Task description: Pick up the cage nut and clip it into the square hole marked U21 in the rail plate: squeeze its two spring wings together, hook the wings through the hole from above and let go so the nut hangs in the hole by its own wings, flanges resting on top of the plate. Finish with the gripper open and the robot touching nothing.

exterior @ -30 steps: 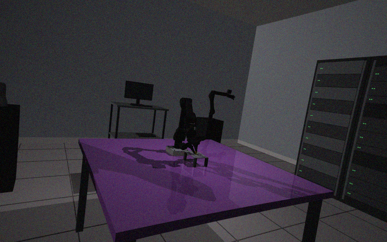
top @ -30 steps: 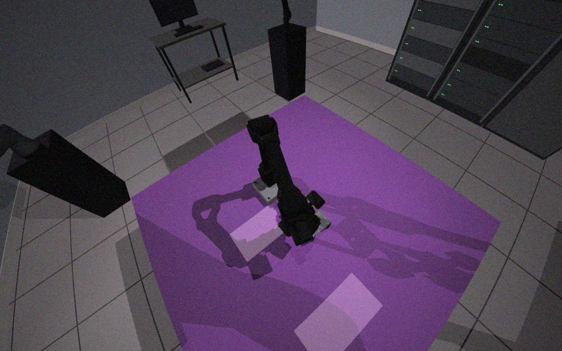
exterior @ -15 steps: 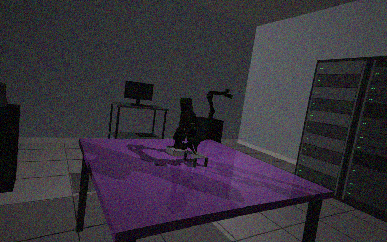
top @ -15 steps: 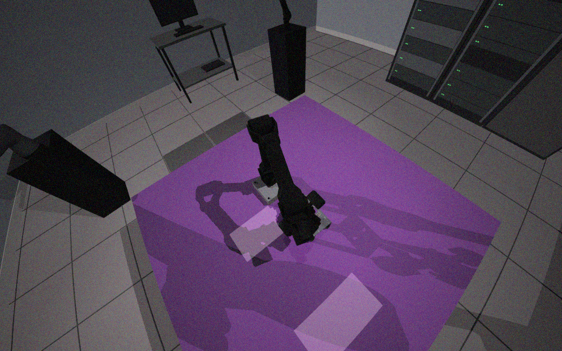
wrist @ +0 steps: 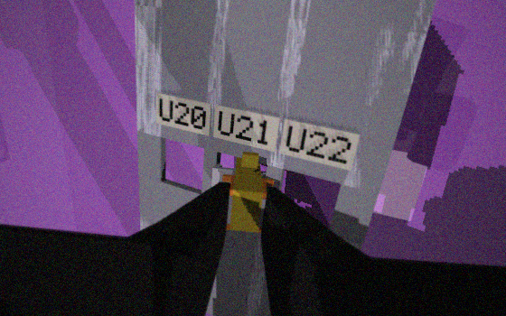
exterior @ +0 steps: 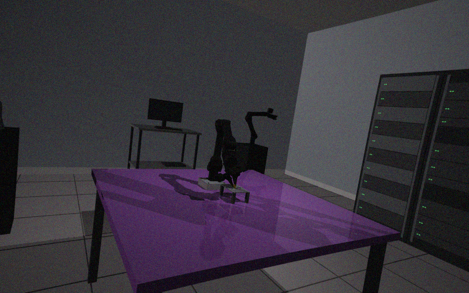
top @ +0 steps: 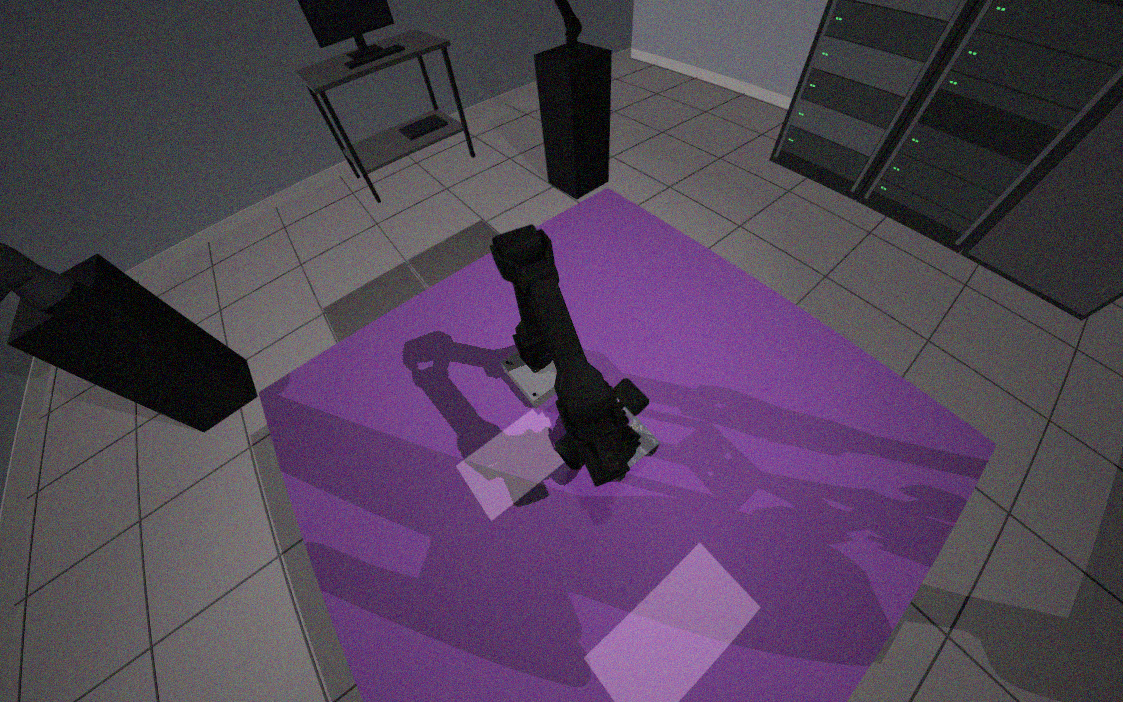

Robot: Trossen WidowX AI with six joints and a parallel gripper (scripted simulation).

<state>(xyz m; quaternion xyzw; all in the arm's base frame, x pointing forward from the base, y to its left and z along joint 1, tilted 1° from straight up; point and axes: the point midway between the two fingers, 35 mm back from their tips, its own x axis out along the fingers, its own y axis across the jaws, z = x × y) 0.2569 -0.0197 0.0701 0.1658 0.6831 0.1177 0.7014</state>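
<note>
My gripper tip is 10 mm above the cage nut. Round my gripper tip: label 20 mm ahead, 10 mm to the left, 10 mm below.
</note>
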